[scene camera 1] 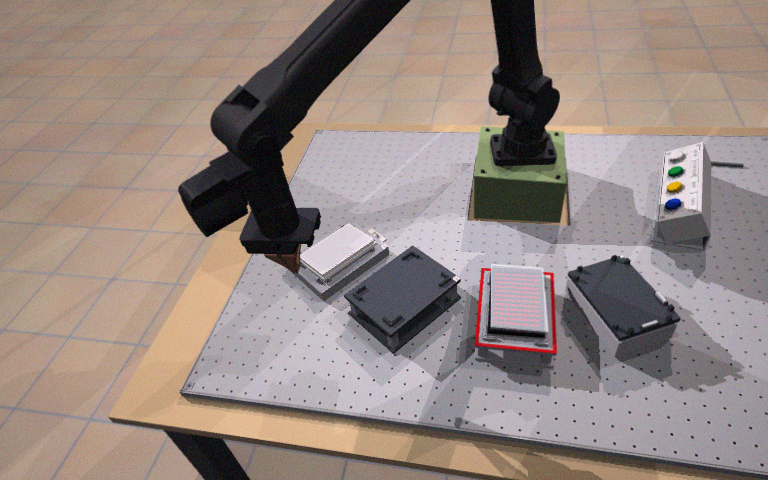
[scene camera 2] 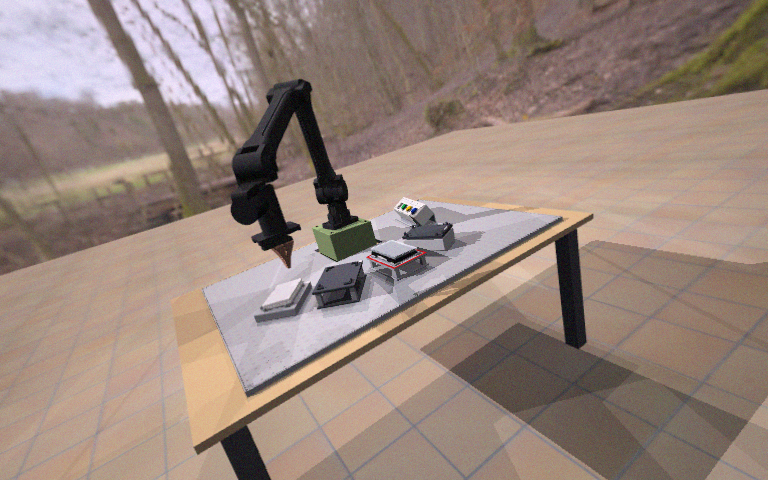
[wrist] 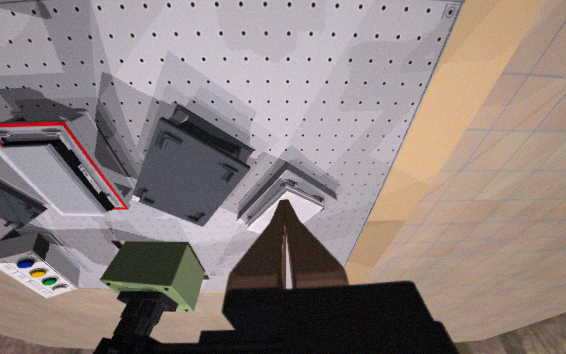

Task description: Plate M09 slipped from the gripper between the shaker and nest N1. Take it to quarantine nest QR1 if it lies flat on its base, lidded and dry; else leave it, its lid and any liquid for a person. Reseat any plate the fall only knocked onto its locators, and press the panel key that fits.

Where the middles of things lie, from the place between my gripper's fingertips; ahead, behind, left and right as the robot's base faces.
My gripper is now 34 cm to the right of the well plate with pink wells [wrist: 69, 157], 11 cm above it and 1 cm past it. The rest, counted from my hand: dark station [scene camera 1: 624, 310]: 50 cm to the left, 13 cm below, 1 cm behind.
